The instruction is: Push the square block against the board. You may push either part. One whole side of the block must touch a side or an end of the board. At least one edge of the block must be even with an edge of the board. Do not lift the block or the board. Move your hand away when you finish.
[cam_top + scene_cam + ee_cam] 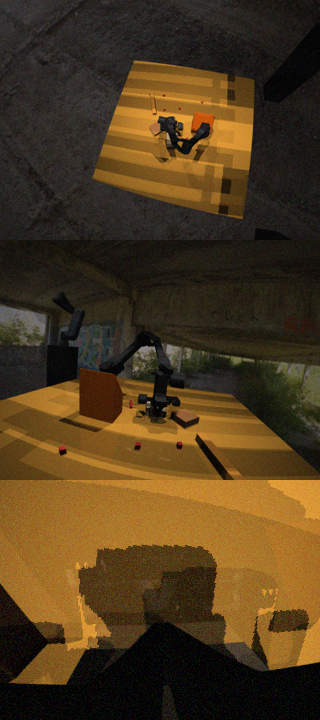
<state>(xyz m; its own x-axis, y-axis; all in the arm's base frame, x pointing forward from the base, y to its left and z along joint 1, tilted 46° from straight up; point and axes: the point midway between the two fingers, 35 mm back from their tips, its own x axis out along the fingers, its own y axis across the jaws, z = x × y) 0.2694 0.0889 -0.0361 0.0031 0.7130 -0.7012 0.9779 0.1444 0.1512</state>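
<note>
The red peg is 150 mm behind my gripper tip and 90 mm to the left of it. From my gripper tip the other things lie so: flat brown square block: 130 mm ahead, 20 mm to the left, 10 mm above.
</note>
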